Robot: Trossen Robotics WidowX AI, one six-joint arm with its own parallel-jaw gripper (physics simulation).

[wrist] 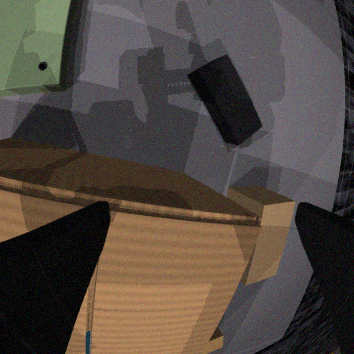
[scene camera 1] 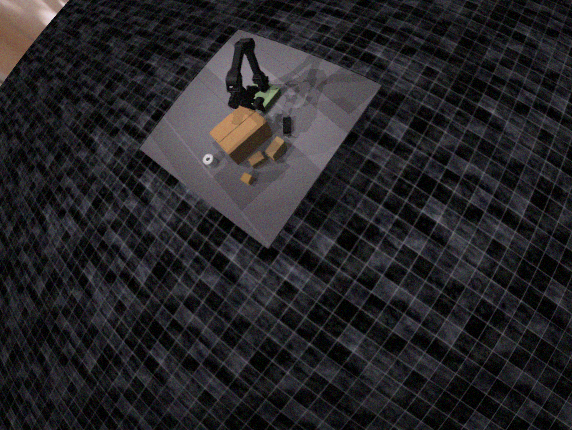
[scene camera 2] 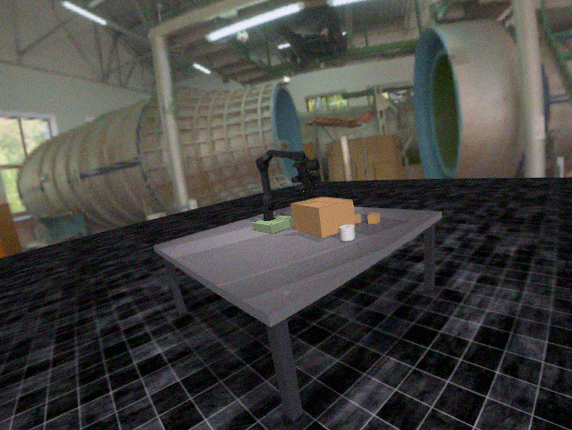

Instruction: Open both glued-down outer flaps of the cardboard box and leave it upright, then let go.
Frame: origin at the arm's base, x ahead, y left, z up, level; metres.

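Seen in the pictures: gripper, fingertip midpoint: (wrist: 206, 212) (scene camera 1: 260, 110) (scene camera 2: 310, 194); arm's base at its link origin: (scene camera 1: 264, 88) (scene camera 2: 269, 219).
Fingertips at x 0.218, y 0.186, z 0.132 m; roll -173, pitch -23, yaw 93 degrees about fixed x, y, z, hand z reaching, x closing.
Note:
Pixels of each thing's top centre, then the offset from my fingertips to it. "pt": a spot on its surface instead. Level surfaces: height alone.
- cardboard box at its top centre: (scene camera 2: 320, 201) (scene camera 1: 237, 126) dx +0.147, dy -0.074, dz -0.028 m
- grey table at its surface level: dz -0.183 m
- flap at a spot on its surface: (wrist: 165, 255) pt dx +0.039, dy -0.008, dz -0.028 m
- small teal strip at its top centre: (wrist: 83, 346) dx +0.146, dy -0.076, dz -0.044 m
- black block at its top centre: (wrist: 233, 99) (scene camera 1: 286, 123) dx -0.073, dy +0.112, dz -0.150 m
- white roll at its top centre: (scene camera 2: 346, 226) (scene camera 1: 207, 159) dx +0.401, dy -0.168, dz -0.122 m
The cardboard box (scene camera 1: 248, 143) (scene camera 2: 308, 218) (wrist: 115, 177) stands upright on the grey table (scene camera 1: 265, 225) (scene camera 2: 225, 275). Its two outer flaps lie flat across the top and look shut, with a narrow seam between them. One flap (wrist: 165, 255) fills the lower middle of the wrist view, with a thin dark gap along its edge. A small teal strip (wrist: 88, 342) shows in the seam. My gripper (scene camera 1: 246, 106) (scene camera 2: 309, 187) (wrist: 206, 212) is wide open and empty, above the box's edge nearest the arm base. The box's inside is hidden.
The arm stands by a green block (scene camera 1: 270, 95) (scene camera 2: 272, 225) (wrist: 30, 40). A black block (scene camera 1: 287, 125) (wrist: 225, 100) lies beside the box. Small brown boxes (scene camera 1: 275, 148) (scene camera 1: 256, 159) (scene camera 1: 246, 178) stand on its far side. A white roll (scene camera 1: 208, 159) (scene camera 2: 347, 233) stands near another corner.

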